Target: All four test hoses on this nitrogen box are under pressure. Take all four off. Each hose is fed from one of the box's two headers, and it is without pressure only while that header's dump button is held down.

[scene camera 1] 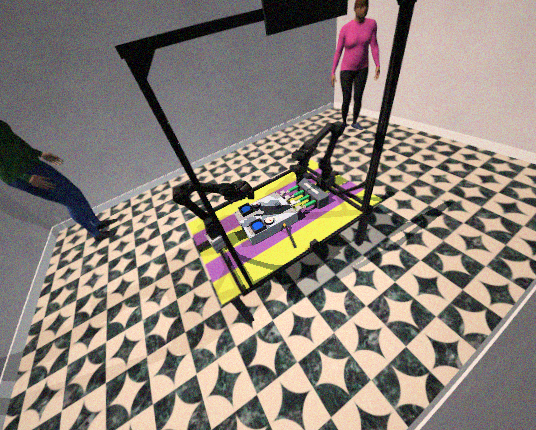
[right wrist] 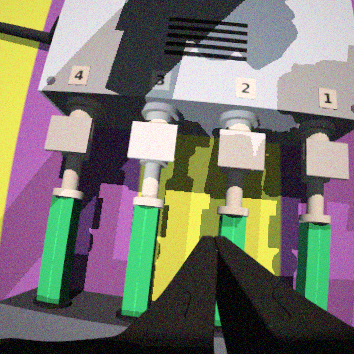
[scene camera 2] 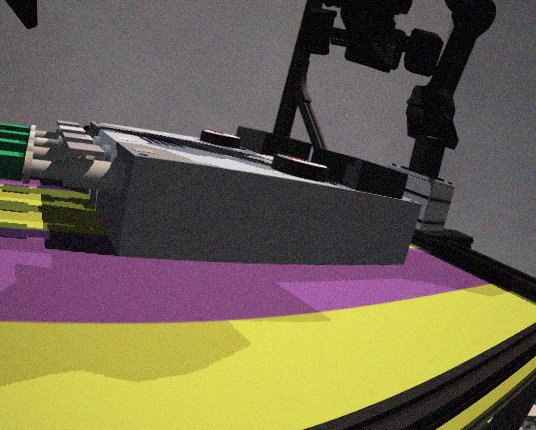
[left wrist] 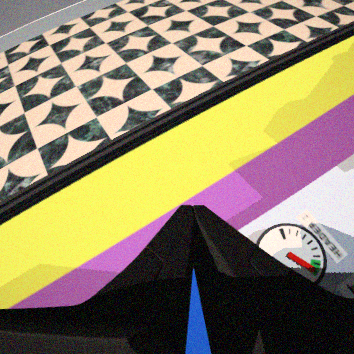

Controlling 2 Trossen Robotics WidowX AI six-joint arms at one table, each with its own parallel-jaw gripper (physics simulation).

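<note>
The grey nitrogen box lies on the table. Four green hoses, numbered 4, 3, 2 and 1, sit in its ports by pale square collars. Two blue dump buttons are at the box's left end in scene camera 1. One header gauge shows its red needle at the green mark. My left gripper is shut and empty, raised over the box's button end, touching no button. My right gripper is shut and empty, above hose 2.
A dark grey block stands at the hoses' far ends. The table has yellow and purple stripes and a black frame. A thin dark rod shows beside the box. Two people stand beyond the table.
</note>
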